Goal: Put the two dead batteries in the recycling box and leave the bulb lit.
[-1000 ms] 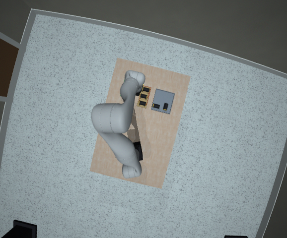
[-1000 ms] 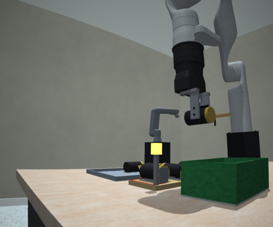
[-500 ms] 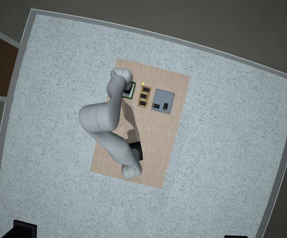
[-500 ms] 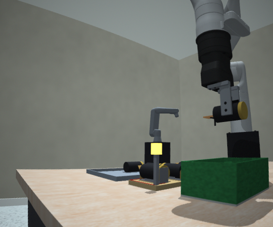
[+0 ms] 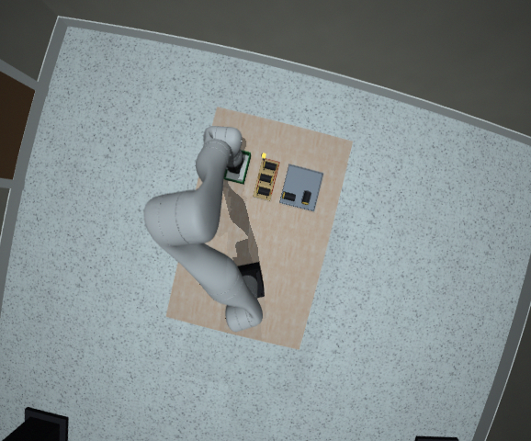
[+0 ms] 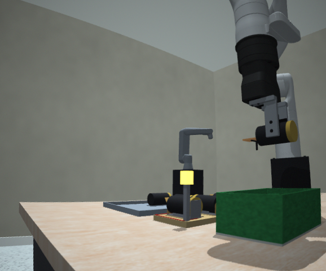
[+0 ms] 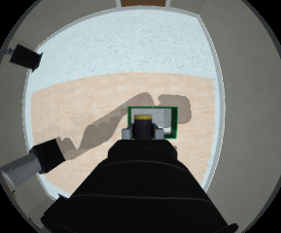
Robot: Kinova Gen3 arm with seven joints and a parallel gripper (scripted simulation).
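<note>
Now: hand 140 mm above the green recycling box and 30 mm short of it. From my hand the other things lie so: grey tray 340 mm to the right, 160 mm below, 20 mm behind.
</note>
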